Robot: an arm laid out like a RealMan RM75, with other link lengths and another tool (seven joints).
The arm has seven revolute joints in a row. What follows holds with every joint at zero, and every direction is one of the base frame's.
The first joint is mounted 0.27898 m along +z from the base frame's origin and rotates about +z.
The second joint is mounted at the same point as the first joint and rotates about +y.
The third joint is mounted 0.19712 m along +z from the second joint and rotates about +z.
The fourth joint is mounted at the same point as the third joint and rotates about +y.
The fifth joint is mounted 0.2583 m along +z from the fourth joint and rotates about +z.
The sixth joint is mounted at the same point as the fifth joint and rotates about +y.
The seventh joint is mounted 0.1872 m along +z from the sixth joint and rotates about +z.
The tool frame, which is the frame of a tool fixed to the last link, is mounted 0.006 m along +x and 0.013 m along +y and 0.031 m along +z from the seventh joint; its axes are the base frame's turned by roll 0, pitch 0.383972 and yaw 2.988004 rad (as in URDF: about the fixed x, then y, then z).
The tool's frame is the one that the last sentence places.
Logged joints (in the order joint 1, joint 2, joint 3, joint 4, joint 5, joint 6, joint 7), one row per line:
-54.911, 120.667, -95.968, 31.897, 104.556, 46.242, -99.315
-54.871, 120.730, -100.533, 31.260, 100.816, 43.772, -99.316
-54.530, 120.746, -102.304, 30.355, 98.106, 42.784, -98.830
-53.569, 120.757, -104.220, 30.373, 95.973, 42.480, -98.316
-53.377, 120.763, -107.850, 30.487, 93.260, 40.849, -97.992
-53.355, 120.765, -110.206, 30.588, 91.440, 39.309, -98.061
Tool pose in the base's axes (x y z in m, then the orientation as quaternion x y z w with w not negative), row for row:
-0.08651, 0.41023, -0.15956, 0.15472, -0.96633, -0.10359, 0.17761
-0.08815, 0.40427, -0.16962, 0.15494, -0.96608, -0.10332, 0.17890
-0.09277, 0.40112, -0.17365, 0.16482, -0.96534, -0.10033, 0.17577
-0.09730, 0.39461, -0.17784, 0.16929, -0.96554, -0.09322, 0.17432
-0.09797, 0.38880, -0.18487, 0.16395, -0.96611, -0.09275, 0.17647
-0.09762, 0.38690, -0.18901, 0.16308, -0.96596, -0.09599, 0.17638
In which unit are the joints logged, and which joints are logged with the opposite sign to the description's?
The joints are logged in degrees. Opposite sign: joint 2, joint 3.
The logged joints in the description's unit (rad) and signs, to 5 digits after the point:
-0.95838, -2.10604, 1.67496, 0.55671, 1.82485, 0.80708, -1.73337
-0.95768, -2.10714, 1.75463, 0.54559, 1.75957, 0.76397, -1.73339
-0.95173, -2.10742, 1.78554, 0.52979, 1.71227, 0.74672, -1.72491
-0.93496, -2.10761, 1.81898, 0.53011, 1.67504, 0.74142, -1.71594
-0.93160, -2.10771, 1.88234, 0.53210, 1.62769, 0.71295, -1.71028
-0.93122, -2.10775, 1.92346, 0.53386, 1.59593, 0.68607, -1.71149

